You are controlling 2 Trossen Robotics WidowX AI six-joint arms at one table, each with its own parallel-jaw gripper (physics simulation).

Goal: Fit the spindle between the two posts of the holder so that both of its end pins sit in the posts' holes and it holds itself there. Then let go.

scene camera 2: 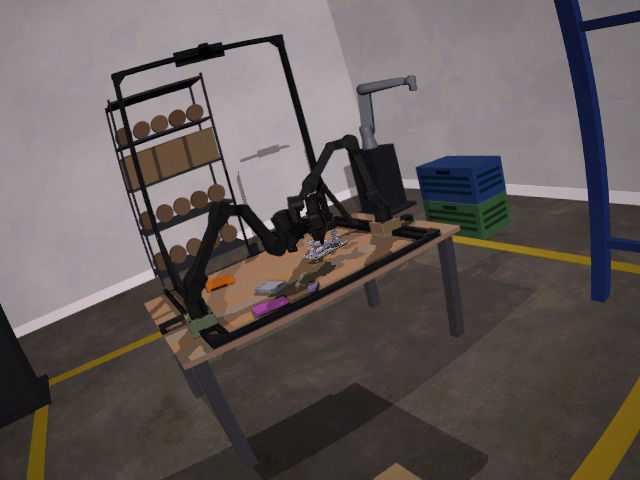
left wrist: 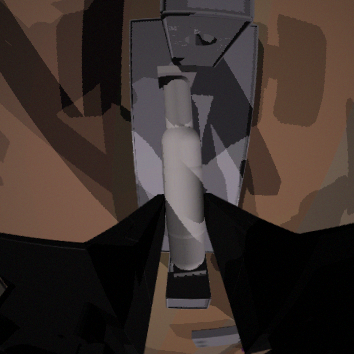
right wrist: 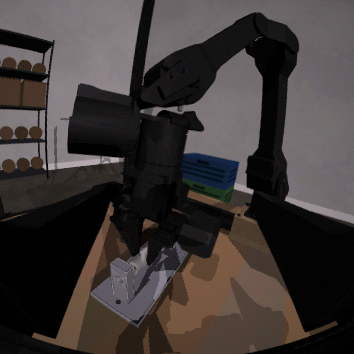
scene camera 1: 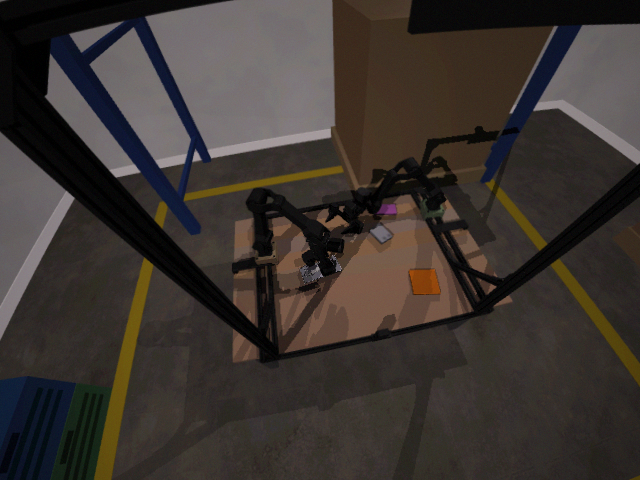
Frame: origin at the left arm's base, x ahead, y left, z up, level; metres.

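Where they show: left gripper, between the fingertips: (scene camera 2: 320,243) (left wrist: 183,200) (right wrist: 142,259) (scene camera 1: 323,266); right gripper, between the fingertips: (scene camera 2: 308,215) (right wrist: 182,195) (scene camera 1: 333,227); left arm's base, origin of its link: (scene camera 2: 384,219) (scene camera 1: 265,250); right arm's base, origin of its link: (scene camera 2: 198,314) (scene camera 1: 432,205).
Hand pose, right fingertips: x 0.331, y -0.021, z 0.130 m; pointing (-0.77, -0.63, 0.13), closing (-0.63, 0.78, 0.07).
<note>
Each offset is from my right fingertips to the top centre of the thing. "pt": to the spot under its first point.
The silver holder @[dx -0.080, dy -0.094, dz -0.184 m] (scene camera 1: 310,274) (scene camera 2: 327,251) (left wrist: 145,167) (right wrist: 107,295) lies on the table with its two posts upright. My left gripper (left wrist: 183,200) (right wrist: 142,259) is shut on the pale grey spindle @[dx -0.076, dy -0.099, dz -0.132 m] (left wrist: 183,160), holding it lengthwise above the base between the posts. In the left wrist view, the spindle's far end is beside the far post @[pt dx -0.144, dy -0.103, dz -0.146 m] (left wrist: 210,37), left of that post's hole, which shows uncovered. Its near end is at the near post @[dx -0.013, dy -0.079, dz -0.122 m] (left wrist: 188,291); whether that pin is in its hole is hidden. My right gripper (scene camera 1: 342,219) is open and empty, off to the side of the holder.
A grey flat piece @[dx +0.255, dy +0.063, dz -0.178 m] (scene camera 1: 381,233) (scene camera 2: 270,287), a magenta block @[dx +0.325, dy +0.220, dz -0.183 m] (scene camera 1: 386,209) (scene camera 2: 270,306) and a small lilac block @[dx +0.161, dy +0.230, dz -0.178 m] (scene camera 2: 312,287) lie on the table. An orange tile @[dx +0.378, dy -0.236, dz -0.183 m] (scene camera 1: 424,282) (scene camera 2: 219,282) lies farther from the holder. Black frame rails run along the table's edges.
</note>
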